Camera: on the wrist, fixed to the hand. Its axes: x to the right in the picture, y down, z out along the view.
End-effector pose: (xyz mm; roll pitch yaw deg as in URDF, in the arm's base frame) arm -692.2 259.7 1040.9 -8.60 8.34 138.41
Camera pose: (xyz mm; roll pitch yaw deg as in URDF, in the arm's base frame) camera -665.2 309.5 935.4 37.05 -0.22 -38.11
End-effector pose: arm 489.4 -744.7 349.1 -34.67 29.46 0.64
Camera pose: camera 481.5 -839.4 276.3 60.12 -23.51 -172.06
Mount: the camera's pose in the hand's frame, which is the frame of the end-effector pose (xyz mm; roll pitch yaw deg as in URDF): 28.0 -39.2 -109.6 28.88 8.54 -177.74
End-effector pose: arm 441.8 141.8 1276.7 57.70 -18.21 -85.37
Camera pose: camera 517.7 92.5 1198.3 -31.40 24.55 88.02
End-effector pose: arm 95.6 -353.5 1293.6 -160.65 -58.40 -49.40
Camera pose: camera 41.1 -288.9 1378.4 -169.75 49.59 131.70
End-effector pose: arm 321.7 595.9 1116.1 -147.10 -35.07 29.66
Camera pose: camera 298.2 551.9 1224.9 177.39 26.64 -147.27
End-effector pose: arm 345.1 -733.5 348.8 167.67 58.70 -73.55
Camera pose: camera 432.3 -810.9 376.2 -130.08 -66.26 96.47
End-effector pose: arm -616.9 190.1 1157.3 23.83 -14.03 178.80
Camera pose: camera -672.4 182.8 1051.5 4.40 22.74 -2.71
